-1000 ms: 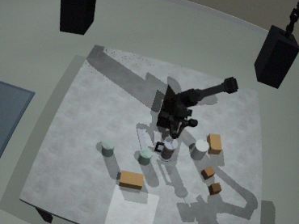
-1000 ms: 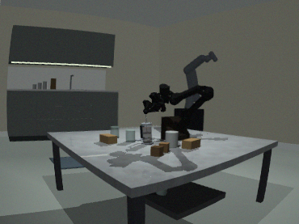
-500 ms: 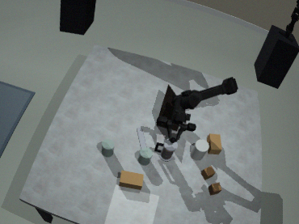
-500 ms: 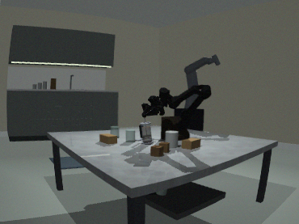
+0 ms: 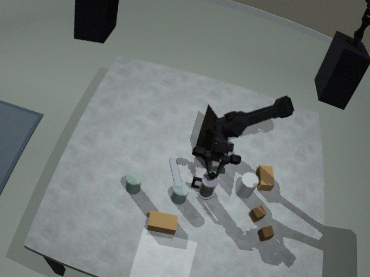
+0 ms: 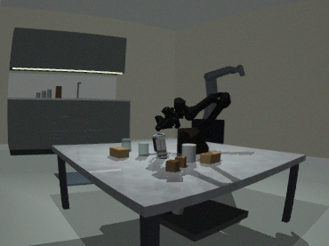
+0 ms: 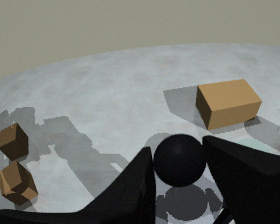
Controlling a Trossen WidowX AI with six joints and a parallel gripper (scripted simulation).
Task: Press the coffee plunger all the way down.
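Now: the coffee press 20 mm behind my gripper tip, 10 mm to the right of it and 90 mm below it. From my gripper tip the other things lie so: white cylinder: 90 mm behind, 180 mm to the left, 130 mm below.
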